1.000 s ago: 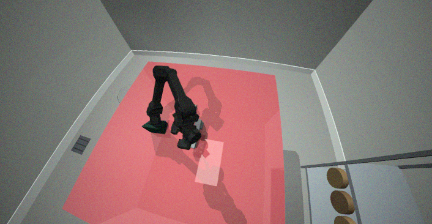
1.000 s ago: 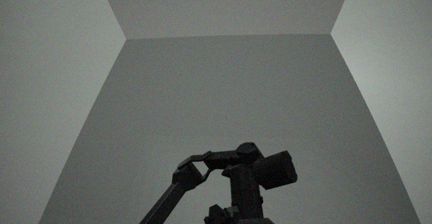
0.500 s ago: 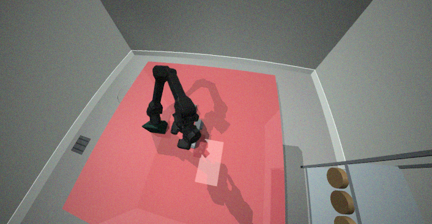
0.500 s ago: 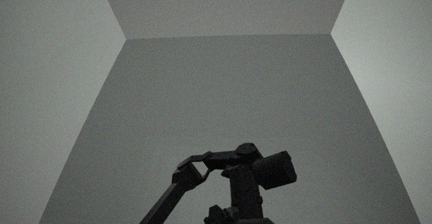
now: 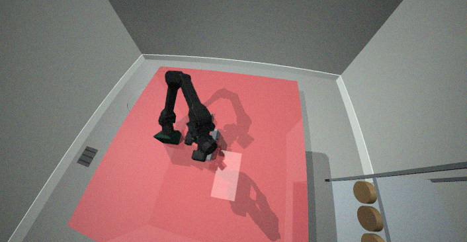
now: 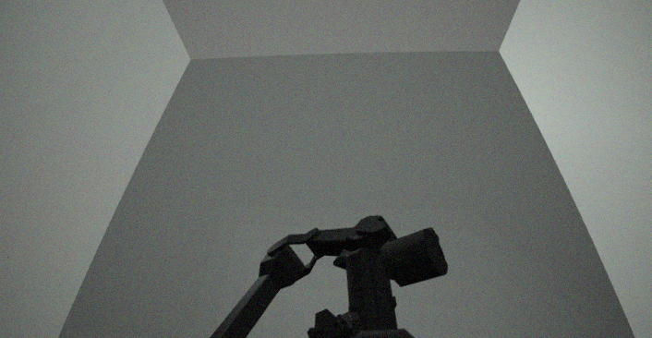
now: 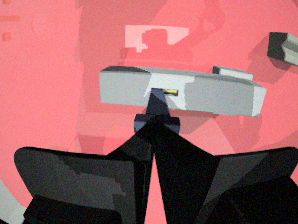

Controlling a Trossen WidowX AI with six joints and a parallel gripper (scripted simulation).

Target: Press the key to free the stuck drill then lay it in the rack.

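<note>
Now: gripper tip 3 cm above the key. Also, from my gripper tip: drill 1 cm behind, 6 cm to the left, 7 cm below; rack 9 cm behind, 20 cm to the left, 10 cm below.
</note>
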